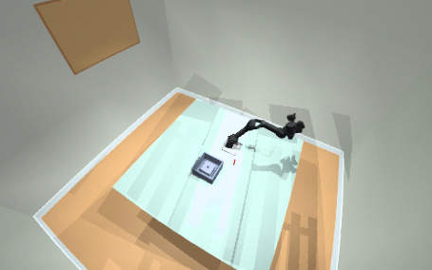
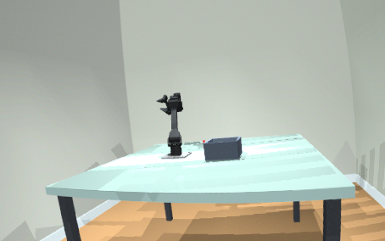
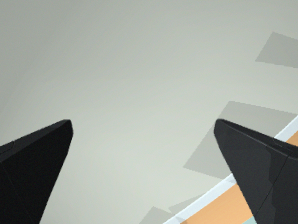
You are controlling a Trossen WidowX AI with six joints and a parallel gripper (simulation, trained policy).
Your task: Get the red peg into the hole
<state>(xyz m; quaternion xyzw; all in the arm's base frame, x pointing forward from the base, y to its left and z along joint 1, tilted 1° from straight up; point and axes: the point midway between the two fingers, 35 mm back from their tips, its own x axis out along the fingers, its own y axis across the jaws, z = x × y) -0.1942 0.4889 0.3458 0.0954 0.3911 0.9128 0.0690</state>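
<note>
My gripper tip is 400 mm short of the red peg, 400 mm to the left of it and 330 mm above it. Round my gripper tip: grey box (530 mm ahead, 590 mm to the right, 340 mm below).
</note>
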